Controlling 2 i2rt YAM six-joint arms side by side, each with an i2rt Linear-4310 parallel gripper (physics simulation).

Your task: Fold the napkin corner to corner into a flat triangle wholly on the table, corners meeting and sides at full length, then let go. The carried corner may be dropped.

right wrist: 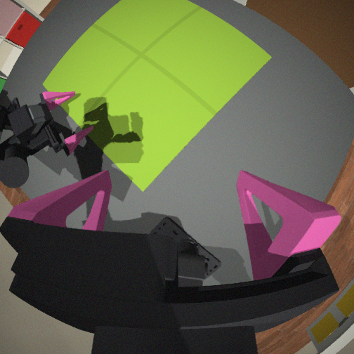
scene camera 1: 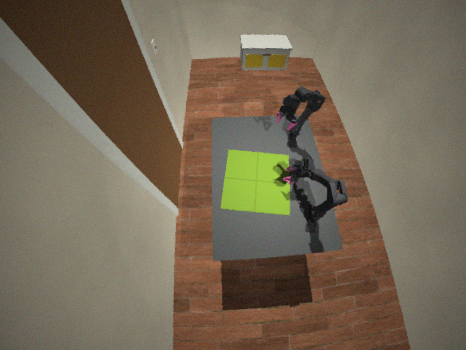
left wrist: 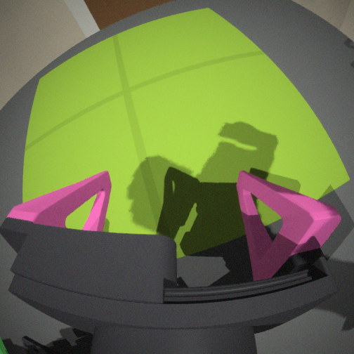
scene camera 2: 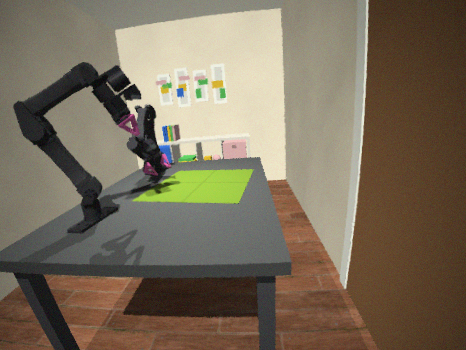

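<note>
The green napkin (scene camera 1: 240, 192) (scene camera 2: 215, 187) (left wrist: 175, 110) (right wrist: 165, 85) lies flat and unfolded on the grey table (scene camera 1: 250, 240) (scene camera 2: 200, 240). Crossing darker lines divide it into quarters. My left gripper (scene camera 1: 287, 174) (scene camera 2: 159, 170) (left wrist: 173, 177) (right wrist: 83, 109) is open and empty. It hangs above the napkin's right edge as seen in scene camera 1, and shadows fall on the cloth there. My right gripper (scene camera 1: 284, 123) (scene camera 2: 136, 133) (right wrist: 173, 177) is open and empty, raised high above the table beyond the napkin's upper right corner in scene camera 1.
The left arm (scene camera 1: 327, 190) reaches in from the right in scene camera 1. The right arm (scene camera 2: 62, 155) stands at the left in scene camera 2. A white cabinet (scene camera 1: 265, 42) stands on the floor past the table. Shelves stand by the far wall in scene camera 2.
</note>
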